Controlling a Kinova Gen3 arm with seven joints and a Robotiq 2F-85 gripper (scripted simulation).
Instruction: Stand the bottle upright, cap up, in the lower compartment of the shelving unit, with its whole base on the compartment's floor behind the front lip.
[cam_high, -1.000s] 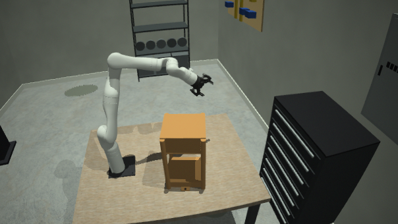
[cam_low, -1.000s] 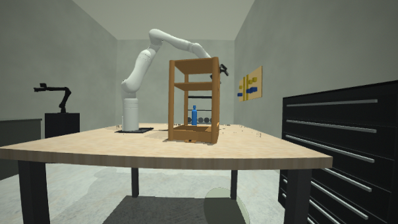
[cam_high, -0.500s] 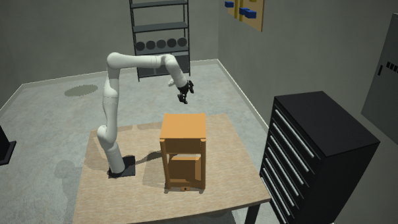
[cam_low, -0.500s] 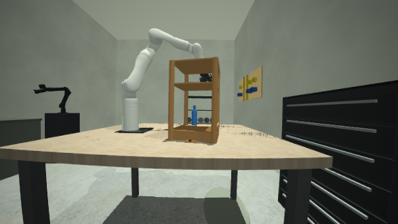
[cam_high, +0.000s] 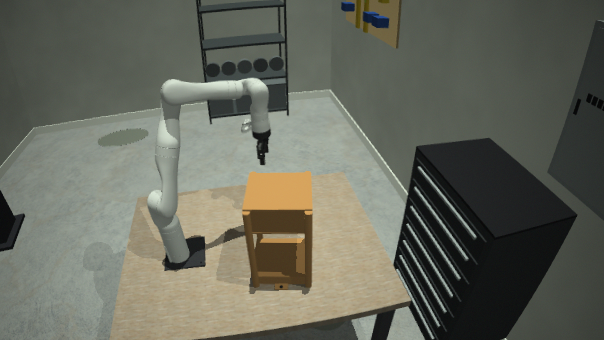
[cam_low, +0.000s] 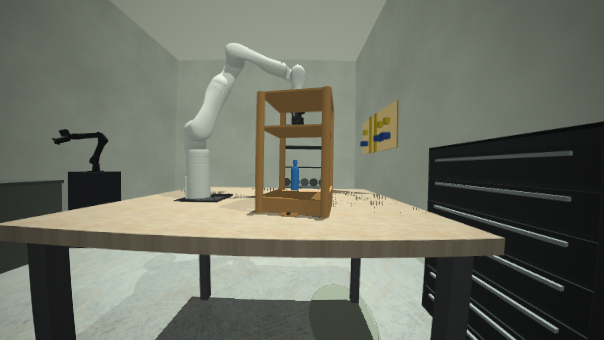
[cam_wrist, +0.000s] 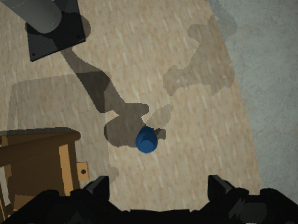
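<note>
The blue bottle is 200 mm below my hand and 20 mm behind it. Round my hand: wooden shelving unit 320 mm to the right, 130 mm below, 40 mm behind.
</note>
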